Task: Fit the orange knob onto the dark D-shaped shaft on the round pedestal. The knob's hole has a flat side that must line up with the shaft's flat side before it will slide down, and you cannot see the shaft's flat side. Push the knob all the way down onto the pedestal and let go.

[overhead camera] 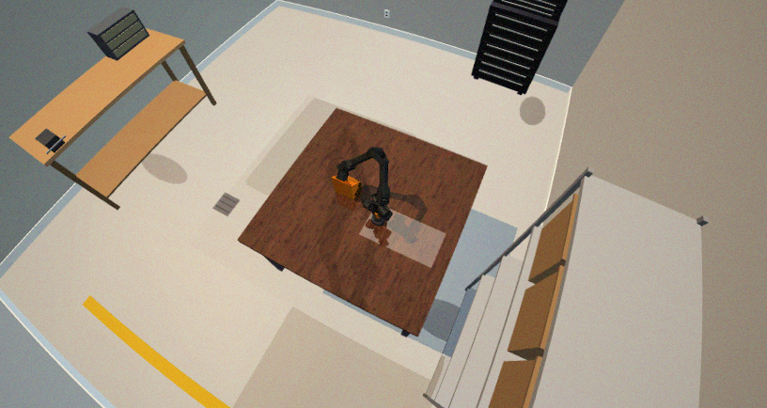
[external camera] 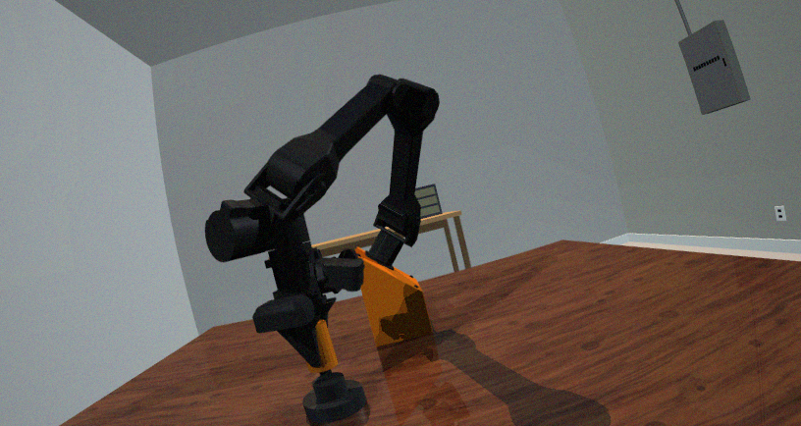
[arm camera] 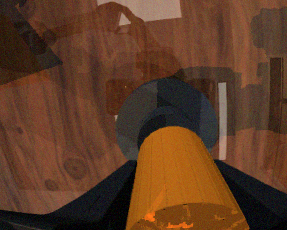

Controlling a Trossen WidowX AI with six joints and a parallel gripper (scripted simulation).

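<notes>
My gripper tip is 2 cm below the orange knob. Round my gripper tip: dark pedestal (4 cm below).
</notes>
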